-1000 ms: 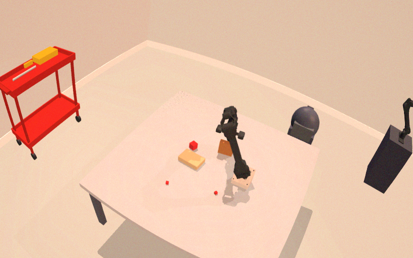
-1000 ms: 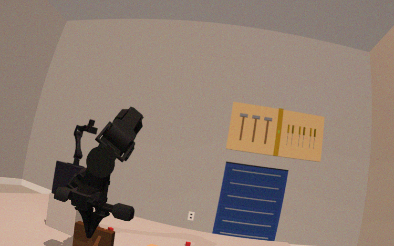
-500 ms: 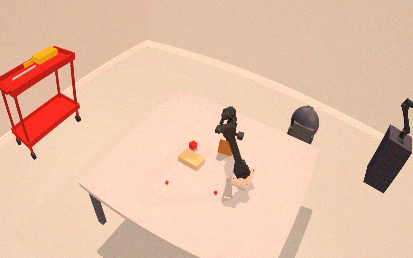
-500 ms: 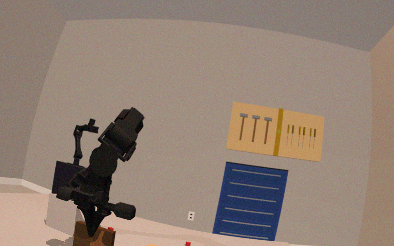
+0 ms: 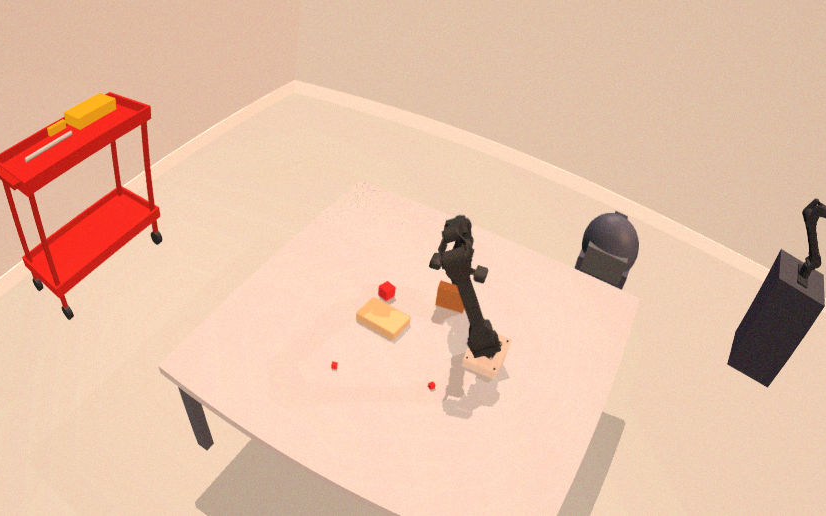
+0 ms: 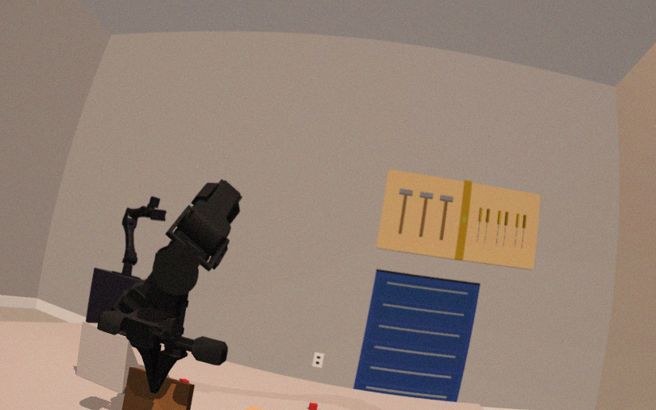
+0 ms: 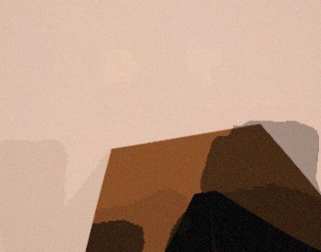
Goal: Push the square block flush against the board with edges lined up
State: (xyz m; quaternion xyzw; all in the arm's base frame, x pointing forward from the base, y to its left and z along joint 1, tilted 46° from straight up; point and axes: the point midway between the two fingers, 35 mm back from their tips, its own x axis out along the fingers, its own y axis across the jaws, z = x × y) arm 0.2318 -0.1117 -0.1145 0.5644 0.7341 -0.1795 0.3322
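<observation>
Now: the red piece 19 cm ahead of my gripper tip, 11 cm to the left of it and 6 cm below it. From my gripper tip the other things lie so: square block (3 cm below, 2 cm to the left, 1 cm behind); then tan board (22 cm to the left, 12 cm ahead, 6 cm below).
</observation>
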